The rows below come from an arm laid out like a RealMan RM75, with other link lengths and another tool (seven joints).
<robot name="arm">
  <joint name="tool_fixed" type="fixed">
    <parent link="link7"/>
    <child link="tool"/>
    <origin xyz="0.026 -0.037 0.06" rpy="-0.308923 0 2.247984"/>
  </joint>
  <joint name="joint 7" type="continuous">
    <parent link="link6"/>
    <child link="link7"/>
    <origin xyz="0 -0.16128 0" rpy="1.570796 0 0"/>
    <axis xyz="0 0 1"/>
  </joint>
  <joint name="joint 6" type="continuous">
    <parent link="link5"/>
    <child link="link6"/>
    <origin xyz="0 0 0" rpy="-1.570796 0 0"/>
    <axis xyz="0 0 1"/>
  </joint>
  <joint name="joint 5" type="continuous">
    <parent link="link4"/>
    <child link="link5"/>
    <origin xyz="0 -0.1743 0" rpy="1.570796 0 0"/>
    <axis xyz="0 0 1"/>
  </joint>
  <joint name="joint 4" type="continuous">
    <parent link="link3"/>
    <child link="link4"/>
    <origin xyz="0 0 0" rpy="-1.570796 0 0"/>
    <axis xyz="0 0 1"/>
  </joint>
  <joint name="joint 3" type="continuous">
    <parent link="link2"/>
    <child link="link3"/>
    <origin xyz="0 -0.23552 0" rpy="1.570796 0 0"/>
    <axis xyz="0 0 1"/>
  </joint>
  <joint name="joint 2" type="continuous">
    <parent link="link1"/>
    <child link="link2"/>
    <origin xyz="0 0 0" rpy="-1.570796 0 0"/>
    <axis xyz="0 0 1"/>
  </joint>
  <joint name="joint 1" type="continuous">
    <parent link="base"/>
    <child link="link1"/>
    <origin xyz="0 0 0.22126" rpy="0 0 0"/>
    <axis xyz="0 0 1"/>
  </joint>
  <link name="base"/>
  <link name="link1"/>
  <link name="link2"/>
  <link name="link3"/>
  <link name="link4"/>
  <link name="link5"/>
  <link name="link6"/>
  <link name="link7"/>
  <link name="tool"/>
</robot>
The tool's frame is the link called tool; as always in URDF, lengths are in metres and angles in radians. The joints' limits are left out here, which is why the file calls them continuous.
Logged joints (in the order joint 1, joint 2, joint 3, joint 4, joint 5, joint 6, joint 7), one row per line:
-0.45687 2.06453 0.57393 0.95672 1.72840 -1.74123 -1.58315
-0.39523 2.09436 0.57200 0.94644 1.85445 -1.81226 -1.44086
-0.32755 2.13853 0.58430 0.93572 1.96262 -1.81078 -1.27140
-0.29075 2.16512 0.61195 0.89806 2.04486 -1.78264 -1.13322
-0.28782 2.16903 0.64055 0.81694 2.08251 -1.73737 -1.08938
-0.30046 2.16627 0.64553 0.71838 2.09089 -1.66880 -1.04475
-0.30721 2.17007 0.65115 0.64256 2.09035 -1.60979 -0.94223
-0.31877 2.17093 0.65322 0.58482 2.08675 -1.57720 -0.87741
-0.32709 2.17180 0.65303 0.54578 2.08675 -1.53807 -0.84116
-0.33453 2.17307 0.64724 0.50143 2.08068 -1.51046 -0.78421
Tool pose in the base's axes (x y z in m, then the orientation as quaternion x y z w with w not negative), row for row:
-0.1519 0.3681 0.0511 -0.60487 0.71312 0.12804 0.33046
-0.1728 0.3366 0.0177 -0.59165 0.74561 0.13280 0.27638
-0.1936 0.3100 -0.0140 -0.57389 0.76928 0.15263 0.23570
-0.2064 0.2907 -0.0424 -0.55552 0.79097 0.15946 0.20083
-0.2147 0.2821 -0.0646 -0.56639 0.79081 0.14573 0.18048
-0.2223 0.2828 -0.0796 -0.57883 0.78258 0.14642 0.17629
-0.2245 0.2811 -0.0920 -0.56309 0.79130 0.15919 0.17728
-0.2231 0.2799 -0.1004 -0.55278 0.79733 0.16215 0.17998
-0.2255 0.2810 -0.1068 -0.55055 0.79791 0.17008 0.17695
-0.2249 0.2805 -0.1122 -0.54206 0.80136 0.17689 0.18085
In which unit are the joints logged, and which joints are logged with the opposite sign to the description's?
The joints are logged in radians. Opposite sign: joint 2, joint 6.
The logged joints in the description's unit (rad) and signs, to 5 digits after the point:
-0.45687 -2.06453 0.57393 0.95672 1.72840 1.74123 -1.58315
-0.39523 -2.09436 0.57200 0.94644 1.85445 1.81226 -1.44086
-0.32755 -2.13853 0.58430 0.93572 1.96262 1.81078 -1.27140
-0.29075 -2.16512 0.61195 0.89806 2.04486 1.78264 -1.13322
-0.28782 -2.16903 0.64055 0.81694 2.08251 1.73737 -1.08938
-0.30046 -2.16627 0.64553 0.71838 2.09089 1.66880 -1.04475
-0.30721 -2.17007 0.65115 0.64256 2.09035 1.60979 -0.94223
-0.31877 -2.17093 0.65322 0.58482 2.08675 1.57720 -0.87741
-0.32709 -2.17180 0.65303 0.54578 2.08675 1.53807 -0.84116
-0.33453 -2.17307 0.64724 0.50143 2.08068 1.51046 -0.78421

